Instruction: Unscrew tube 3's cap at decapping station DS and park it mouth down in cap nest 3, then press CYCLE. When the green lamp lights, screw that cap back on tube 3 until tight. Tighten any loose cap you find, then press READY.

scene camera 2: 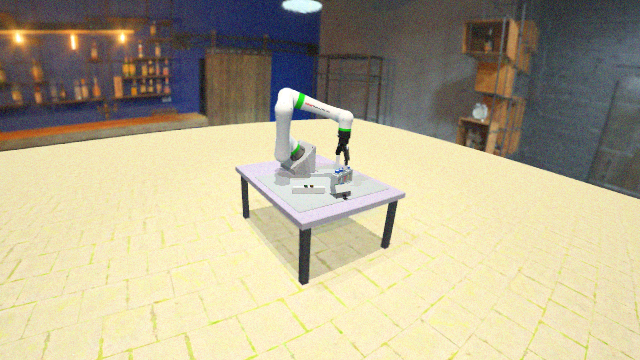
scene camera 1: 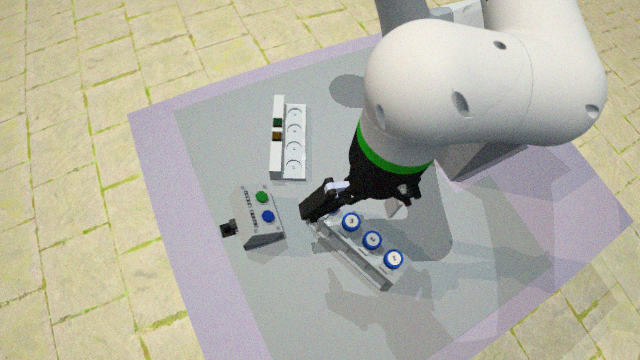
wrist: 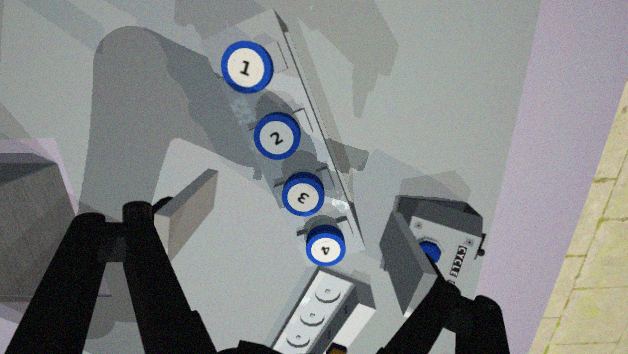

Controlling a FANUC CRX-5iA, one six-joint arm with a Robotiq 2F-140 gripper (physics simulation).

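Places are measured from the arm's base along level axes (x ahead, y left, z up), in centimetres.
Pixels of known places: gripper, fingertip midpoint: [scene camera 2: 341, 166] [scene camera 1: 352, 217] [wrist: 302, 209]; arm's base, origin of the base link: [scene camera 2: 298, 153].
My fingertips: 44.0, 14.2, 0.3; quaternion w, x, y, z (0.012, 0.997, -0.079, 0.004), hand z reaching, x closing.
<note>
For each thing: its top centre in the pictures, then the offset to it from my fingertips, as dx, dy, dz. "pt": a spot on its surface instead.
- tube rack, middle of its top: [wrist: 292, 161] [scene camera 1: 360, 233] [scene camera 2: 342, 170] -1.2, +2.4, -3.6
- blue cap 3, middle of its top: [wrist: 302, 197] [scene camera 1: 351, 220] +0.0, +0.1, -1.8
- Cap 1, middle of its top: [wrist: 245, 68] [scene camera 1: 394, 258] -4.5, +9.5, -1.8
- cap 2, middle of its top: [wrist: 276, 138] [scene camera 1: 372, 239] -2.3, +4.8, -1.8
- cap 4, middle of its top: [wrist: 325, 250] +2.2, -4.6, -1.6
- white cap nest block, surface spot: [scene camera 1: 301, 176] pt +3.4, -16.9, -12.8
- blue CYCLE button, middle of its top: [wrist: 431, 257] [scene camera 1: 267, 214] +14.1, -8.1, -6.4
- button box, middle of its top: [wrist: 449, 282] [scene camera 1: 253, 206] [scene camera 2: 340, 183] +16.2, -10.3, -5.5
- green button, middle of its top: [scene camera 1: 260, 195] +14.0, -12.6, -6.4
- small black block, surface spot: [scene camera 1: 228, 228] pt +22.7, -10.3, -12.8
- amber lamp, surface spot: [wrist: 336, 349] [scene camera 1: 278, 138] pt +5.9, -25.8, -8.6
My gripper [scene camera 1: 353, 206] [scene camera 2: 342, 161] [wrist: 302, 209] is open and empty above the tube rack [scene camera 1: 382, 281] [scene camera 2: 342, 179]. The blue cap 3 [scene camera 1: 351, 221] [wrist: 303, 195] is on its tube, below the fingers' level. Cap 1 [scene camera 1: 393, 258] [wrist: 246, 67], cap 2 [scene camera 1: 372, 240] [wrist: 277, 136] and cap 4 [wrist: 325, 248] are also on the rack's tubes; a finger mostly hides cap 4 in scene camera 1. Cap tightness cannot be told. The white cap nest block [scene camera 1: 301, 176] holds no caps in its visible nests. Its green lamp [scene camera 1: 277, 122] looks dark. The blue CYCLE button [scene camera 1: 268, 216] [wrist: 430, 251] is partly behind a finger in the wrist view.
The button box [scene camera 1: 274, 228] also carries a green button [scene camera 1: 261, 196], and a small black block [scene camera 1: 228, 228] is beside it. An amber lamp [scene camera 1: 276, 136] [wrist: 336, 349] is on the nest block. The arm's grey base [scene camera 2: 307, 160] [wrist: 30, 225] stands on the table [scene camera 1: 175, 300].
</note>
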